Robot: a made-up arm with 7 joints.
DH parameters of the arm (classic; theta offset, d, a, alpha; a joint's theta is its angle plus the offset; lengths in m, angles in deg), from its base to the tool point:
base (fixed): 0 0 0 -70
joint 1: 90 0 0 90
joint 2: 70 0 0 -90
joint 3: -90 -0.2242 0.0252 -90
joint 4: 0 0 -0.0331 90
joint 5: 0 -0.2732 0 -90
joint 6: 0 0 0 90
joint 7: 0 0 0 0
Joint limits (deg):
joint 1: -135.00..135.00
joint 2: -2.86..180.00
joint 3: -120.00..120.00
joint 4: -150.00..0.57
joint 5: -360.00..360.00
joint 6: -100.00..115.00
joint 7: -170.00..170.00
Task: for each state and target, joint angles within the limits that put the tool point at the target. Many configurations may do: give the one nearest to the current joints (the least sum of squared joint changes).
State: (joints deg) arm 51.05 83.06 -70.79 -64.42 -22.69 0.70 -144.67
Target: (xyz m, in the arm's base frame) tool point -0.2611 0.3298 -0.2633
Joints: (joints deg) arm 41.61 60.50 -69.93 -28.87 -22.69 0.70 -144.67
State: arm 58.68 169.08 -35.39 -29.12 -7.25 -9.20 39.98
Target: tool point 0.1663 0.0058 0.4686
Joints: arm 21.75 179.89 -35.12 0.38 -7.25 -9.20 39.98
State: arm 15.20 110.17 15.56 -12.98 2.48 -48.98 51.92
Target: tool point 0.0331 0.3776 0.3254
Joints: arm 5.42 130.45 16.47 -5.19 2.48 -48.98 51.92
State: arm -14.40 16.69 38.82 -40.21 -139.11 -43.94 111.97
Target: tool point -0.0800 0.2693 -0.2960
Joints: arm 29.98 -0.86 66.82 -84.58 -139.11 -43.94 111.97
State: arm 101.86 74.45 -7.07 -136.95 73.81 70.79 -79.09
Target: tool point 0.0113 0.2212 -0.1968
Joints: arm 91.45 77.83 19.07 -121.55 73.81 70.79 -79.09
